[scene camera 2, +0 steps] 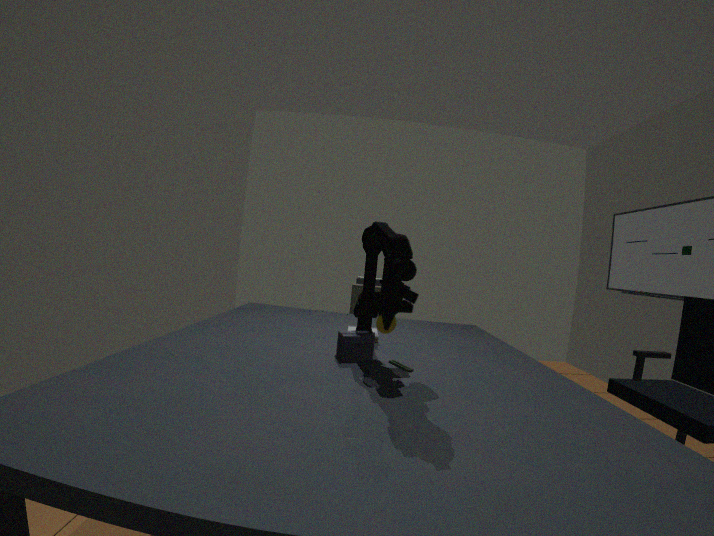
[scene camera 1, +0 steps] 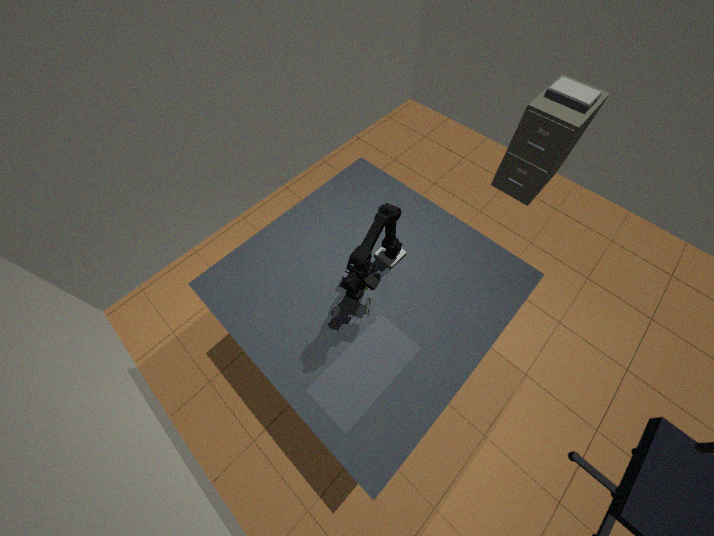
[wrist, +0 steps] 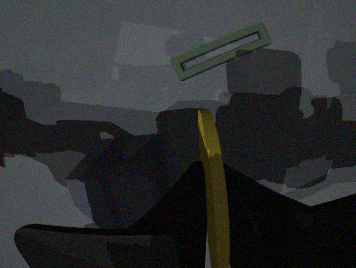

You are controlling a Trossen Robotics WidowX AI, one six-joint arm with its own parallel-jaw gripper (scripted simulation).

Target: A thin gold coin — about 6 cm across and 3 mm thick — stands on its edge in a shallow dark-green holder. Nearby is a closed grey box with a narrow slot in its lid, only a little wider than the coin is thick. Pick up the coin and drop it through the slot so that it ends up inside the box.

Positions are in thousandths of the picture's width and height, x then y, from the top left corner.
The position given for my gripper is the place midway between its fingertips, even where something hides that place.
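Observation:
My gripper, which you'd find at (scene camera 2: 540, 615) and also at (wrist: 577, 636), is holding a gold coin.

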